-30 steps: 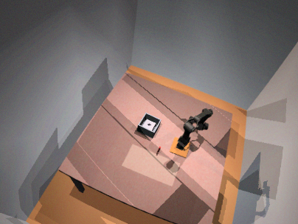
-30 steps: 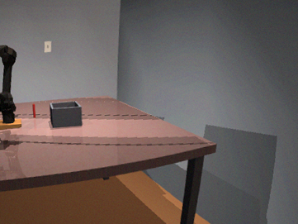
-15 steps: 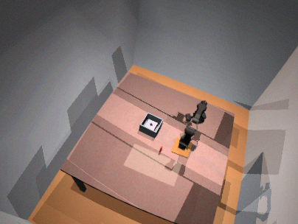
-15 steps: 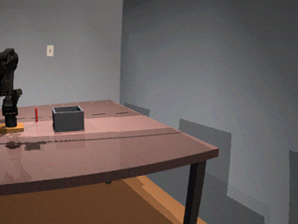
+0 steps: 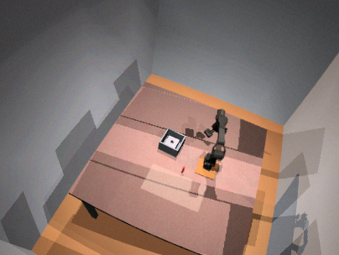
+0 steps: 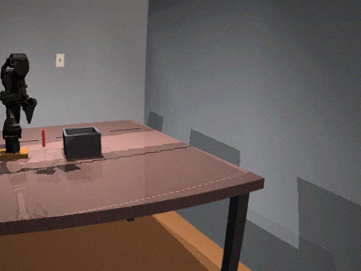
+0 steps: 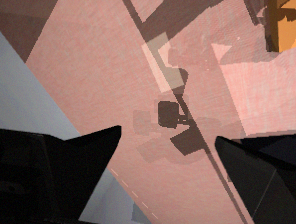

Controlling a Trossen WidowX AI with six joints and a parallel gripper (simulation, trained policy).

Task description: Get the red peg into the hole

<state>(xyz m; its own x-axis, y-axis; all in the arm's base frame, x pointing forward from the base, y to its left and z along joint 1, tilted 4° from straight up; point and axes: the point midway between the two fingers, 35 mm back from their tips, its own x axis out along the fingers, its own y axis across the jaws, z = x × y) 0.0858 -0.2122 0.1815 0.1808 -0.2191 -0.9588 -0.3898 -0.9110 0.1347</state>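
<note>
The red peg is 35 cm to the left of my gripper tip, 14 cm below it and 6 cm ahead of it. From my gripper tip the other things lie so: dark grey box 24 cm ahead, 19 cm to the left, 15 cm below; plate 24 cm ahead, 19 cm to the left, 13 cm below.
</note>
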